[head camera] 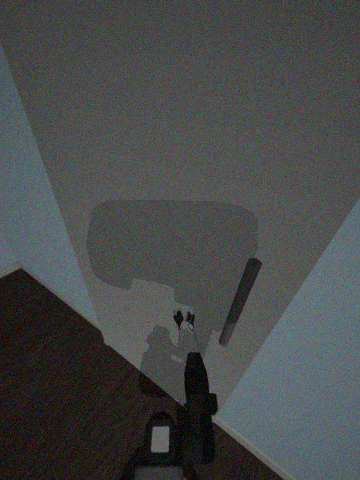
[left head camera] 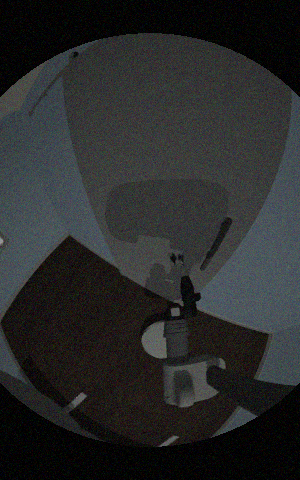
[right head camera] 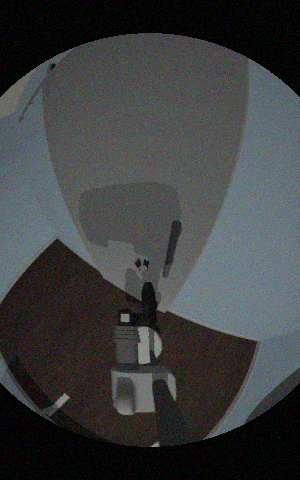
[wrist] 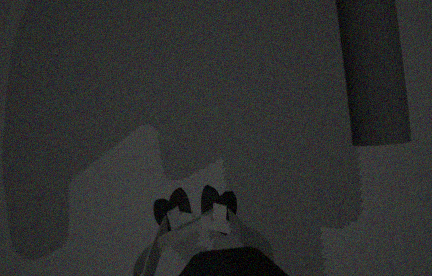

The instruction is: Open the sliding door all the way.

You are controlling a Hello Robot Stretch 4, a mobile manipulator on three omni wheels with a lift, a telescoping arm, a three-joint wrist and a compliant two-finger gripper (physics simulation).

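Pixels of known places: gripper, fingertip midpoint: (head camera: 183,312) (left head camera: 175,253) (right head camera: 140,259) (wrist: 194,202); robot's base at its link origin: (left head camera: 161,338) (right head camera: 141,343).
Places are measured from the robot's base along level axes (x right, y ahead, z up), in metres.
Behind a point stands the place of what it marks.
The grey sliding door (head camera: 175,125) @(x -0.003, y 0.528, z 1.503 m) (left head camera: 175,110) @(x 0.008, y 0.521, z 1.585 m) (right head camera: 145,115) @(x 0.080, y 0.476, z 1.571 m) (wrist: 390,210) @(x 0.193, y 0.406, z 0.944 m) fills much of every view, with blue wall on both sides in the head views. Its long dark bar handle (head camera: 241,300) @(x 0.158, y 0.346, z 1.199 m) (left head camera: 216,243) @(x 0.153, y 0.348, z 1.195 m) (right head camera: 172,247) @(x 0.162, y 0.345, z 1.209 m) (wrist: 376,75) @(x 0.156, y 0.347, z 1.026 m) is near the door's right edge. My gripper (head camera: 184,318) @(x 0.053, y 0.482, z 0.947 m) (left head camera: 176,258) @(x 0.053, y 0.482, z 0.947 m) (right head camera: 142,264) @(x 0.053, y 0.482, z 0.947 m) (wrist: 194,202) @(x 0.053, y 0.482, z 0.947 m) is in front of the door, left of the handle and apart from it. In the wrist view the handle's lower end is up and right of the fingertips. The fingers are drawn together with a narrow gap and hold nothing. Shadows cover part of the door.
A thin rail (left head camera: 47,90) (right head camera: 35,95) runs along the wall at upper left. Blue wall (head camera: 305,350) @(x 0.398, y 0.345, z 0.988 m) with a pale baseboard (head camera: 250,447) @(x 0.486, y 0.274, z 0.036 m) stands right of the door. Dark wooden floor (head camera: 60,360) @(x -0.773, y 0.705, z -0.027 m) lies below, and the robot's base (left head camera: 155,340) @(x -0.067, y -0.007, z 0.187 m) stands on it.
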